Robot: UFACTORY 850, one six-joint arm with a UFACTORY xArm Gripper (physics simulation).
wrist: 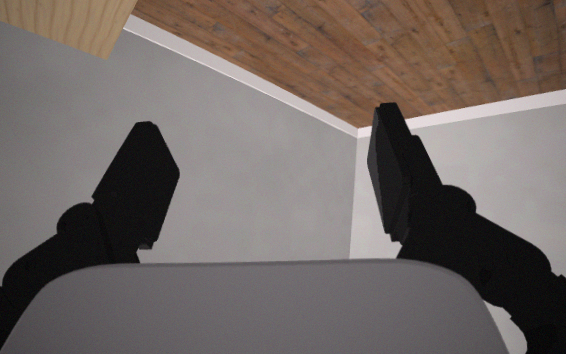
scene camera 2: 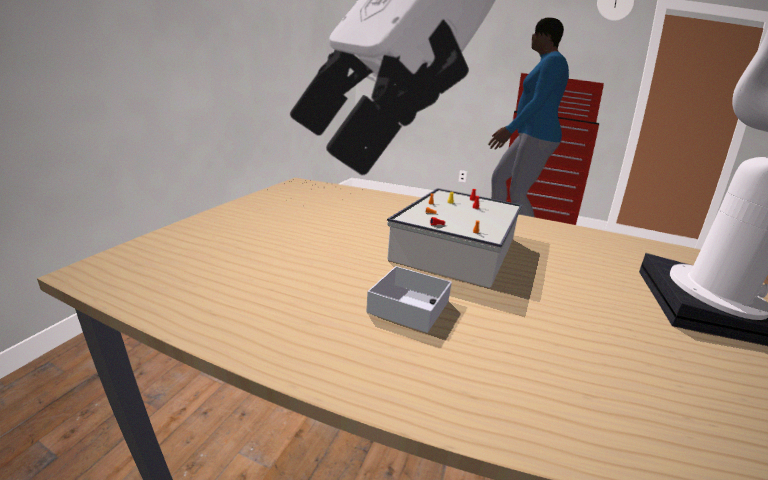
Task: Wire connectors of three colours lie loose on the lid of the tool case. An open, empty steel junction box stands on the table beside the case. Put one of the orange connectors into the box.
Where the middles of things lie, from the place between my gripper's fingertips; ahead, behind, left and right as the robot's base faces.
Scene:
The steel junction box (scene camera 2: 413, 299) is 3 cm ahead of my hand, 26 cm to the right of it and 27 cm below it. Also, from my hand: tool case (scene camera 2: 453, 250) (6 cm ahead, 54 cm to the right, 24 cm below).

